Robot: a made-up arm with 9 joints. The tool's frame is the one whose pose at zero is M. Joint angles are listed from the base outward.
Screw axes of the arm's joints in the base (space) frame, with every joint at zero. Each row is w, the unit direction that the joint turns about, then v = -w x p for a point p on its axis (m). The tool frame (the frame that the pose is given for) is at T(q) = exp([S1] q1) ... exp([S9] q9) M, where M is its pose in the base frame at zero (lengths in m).
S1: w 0 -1 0 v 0.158 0 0
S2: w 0 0 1 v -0.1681 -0.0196 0
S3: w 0 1 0 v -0.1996 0 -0.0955
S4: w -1 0 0 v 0 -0.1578 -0.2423
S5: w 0 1 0 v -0.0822 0 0.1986
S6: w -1 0 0 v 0 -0.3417 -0.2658
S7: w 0 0 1 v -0.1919 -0.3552 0
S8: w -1 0 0 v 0 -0.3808 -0.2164
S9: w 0 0 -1 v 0.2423 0.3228 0
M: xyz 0.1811 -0.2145 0.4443 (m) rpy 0 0 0 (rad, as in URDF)
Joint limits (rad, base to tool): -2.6..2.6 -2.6..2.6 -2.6..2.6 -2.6..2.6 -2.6..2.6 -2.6..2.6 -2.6..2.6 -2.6..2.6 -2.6..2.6
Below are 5 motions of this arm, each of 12 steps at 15 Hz.
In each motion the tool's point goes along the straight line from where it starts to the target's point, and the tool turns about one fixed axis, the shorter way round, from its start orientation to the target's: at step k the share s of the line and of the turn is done. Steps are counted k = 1, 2, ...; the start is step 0. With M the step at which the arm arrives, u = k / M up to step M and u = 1 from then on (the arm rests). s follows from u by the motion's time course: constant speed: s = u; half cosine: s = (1 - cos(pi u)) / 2; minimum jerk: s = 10 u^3 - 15 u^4 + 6 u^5.
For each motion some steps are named. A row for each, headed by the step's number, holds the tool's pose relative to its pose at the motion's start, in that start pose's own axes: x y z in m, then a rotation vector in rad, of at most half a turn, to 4 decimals.
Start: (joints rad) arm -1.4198 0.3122 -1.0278 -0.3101 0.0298 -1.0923 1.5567 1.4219 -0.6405
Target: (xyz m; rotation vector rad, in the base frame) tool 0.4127 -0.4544 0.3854 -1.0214 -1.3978 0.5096
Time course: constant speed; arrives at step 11
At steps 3, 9, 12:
3: 0.0712 -0.0312 0.0453 -0.2216 0.0086 0.1245
9: 0.2135 -0.0936 0.1360 -0.6649 0.0259 0.3735
12: 0.2610 -0.1144 0.1662 -0.8127 0.0316 0.4565

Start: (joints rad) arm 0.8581 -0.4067 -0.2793 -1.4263 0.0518 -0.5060 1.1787 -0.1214 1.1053
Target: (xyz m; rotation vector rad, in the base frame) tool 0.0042 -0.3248 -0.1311 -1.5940 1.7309 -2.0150
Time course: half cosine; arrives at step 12
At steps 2, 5, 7, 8, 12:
2: -0.0311 -0.0129 -0.0090 0.0415 -0.0014 0.0633
5: -0.1722 -0.0713 -0.0496 0.2297 -0.0077 0.3500
7: -0.2925 -0.1212 -0.0842 0.3901 -0.0130 0.5944
8: -0.3485 -0.1444 -0.1004 0.4649 -0.0155 0.7083
12: -0.4647 -0.1925 -0.1338 0.6198 -0.0207 0.9444

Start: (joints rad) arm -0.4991 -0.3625 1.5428 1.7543 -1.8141 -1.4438 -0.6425 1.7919 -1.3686
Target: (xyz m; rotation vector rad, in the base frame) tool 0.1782 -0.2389 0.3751 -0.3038 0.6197 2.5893
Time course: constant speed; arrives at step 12
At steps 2, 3, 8, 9, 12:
2: -0.0078 -0.0060 0.0064 -0.0129 0.0456 -0.0445
3: -0.0118 -0.0089 0.0096 -0.0194 0.0684 -0.0668
8: -0.0314 -0.0239 0.0257 -0.0517 0.1823 -0.1781
9: -0.0353 -0.0268 0.0289 -0.0582 0.2051 -0.2004
12: -0.0470 -0.0358 0.0385 -0.0776 0.2735 -0.2671

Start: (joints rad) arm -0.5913 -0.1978 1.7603 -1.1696 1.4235 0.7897 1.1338 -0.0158 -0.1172
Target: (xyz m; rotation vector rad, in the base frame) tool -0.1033 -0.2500 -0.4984 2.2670 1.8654 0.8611
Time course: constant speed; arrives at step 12
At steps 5, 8, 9, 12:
5: 0.1382 0.1894 0.1257 -0.1149 0.1938 -0.3466
8: 0.2212 0.3031 0.2012 -0.1838 0.3101 -0.5545
9: 0.2488 0.3410 0.2263 -0.2068 0.3489 -0.6238
12: 0.3317 0.4547 0.3018 -0.2757 0.4652 -0.8317

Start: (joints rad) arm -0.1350 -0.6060 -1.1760 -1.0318 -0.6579 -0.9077 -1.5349 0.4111 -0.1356
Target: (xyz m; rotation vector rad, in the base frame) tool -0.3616 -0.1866 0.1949 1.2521 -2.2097 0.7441
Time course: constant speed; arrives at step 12
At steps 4, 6, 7, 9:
4: -0.0167 -0.0763 -0.0491 0.1947 -0.2037 0.5208
6: -0.0250 -0.1145 -0.0736 0.2921 -0.3056 0.7812
7: -0.0292 -0.1335 -0.0859 0.3408 -0.3565 0.9114
9: -0.0375 -0.1717 -0.1104 0.4382 -0.4583 1.1718

